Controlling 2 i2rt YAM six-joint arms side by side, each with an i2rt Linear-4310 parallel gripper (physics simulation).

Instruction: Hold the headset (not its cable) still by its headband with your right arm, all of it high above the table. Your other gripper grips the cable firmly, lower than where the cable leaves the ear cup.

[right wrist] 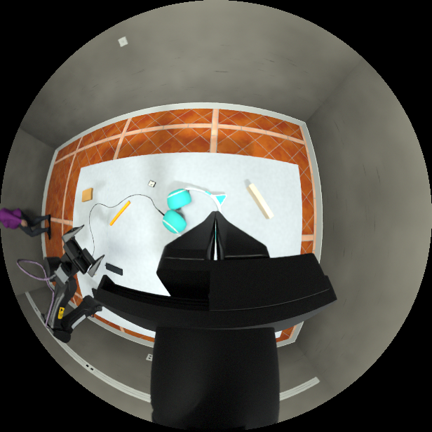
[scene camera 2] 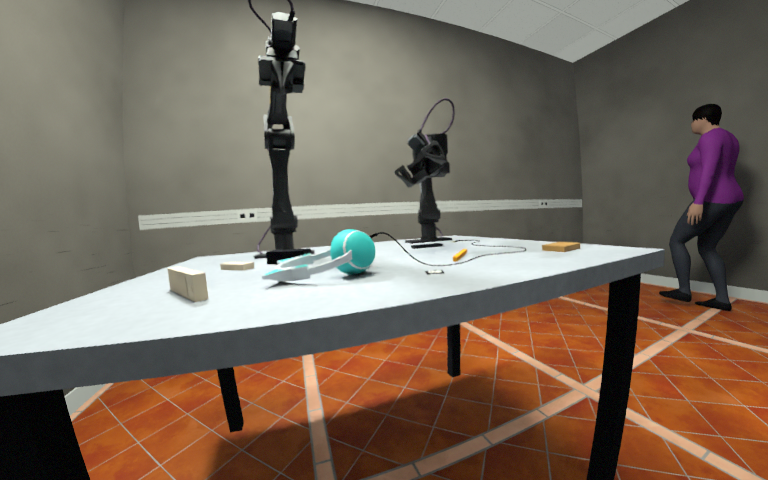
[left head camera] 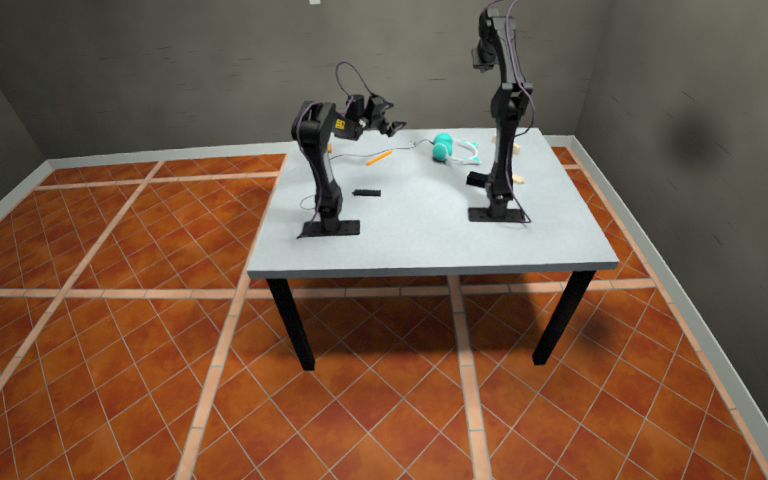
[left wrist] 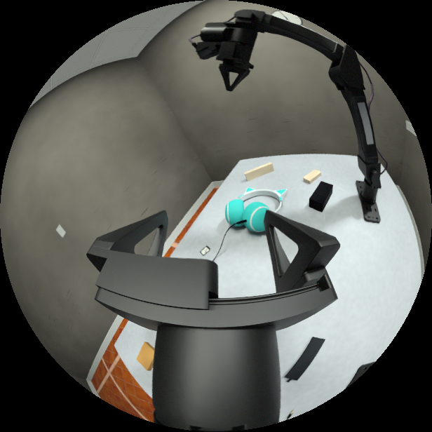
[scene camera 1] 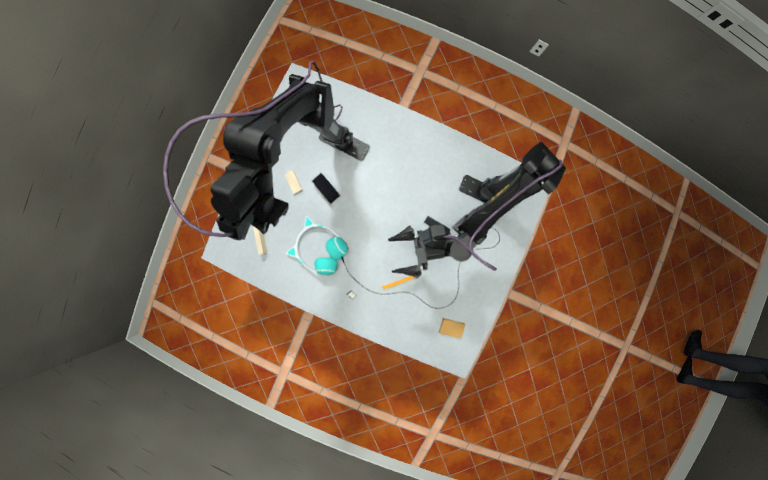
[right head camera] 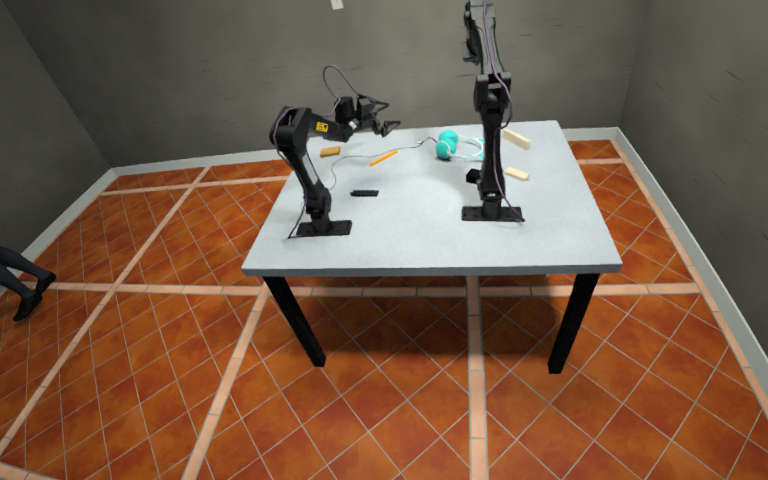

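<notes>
The headset, turquoise ear cups on a white headband with cat ears, lies on the table. Its thin dark cable runs from an ear cup in curves over the table, passing below my left arm in scene camera 1. My right gripper is shut with its fingertips together and empty, high above the table; the headset lies apart below it. My left gripper is wide open and empty, above the table, apart from the headset and cable.
An orange stick lies close to the cable. A black box and pale wooden blocks lie near the headset. A tan block and a small white item lie near the far edge.
</notes>
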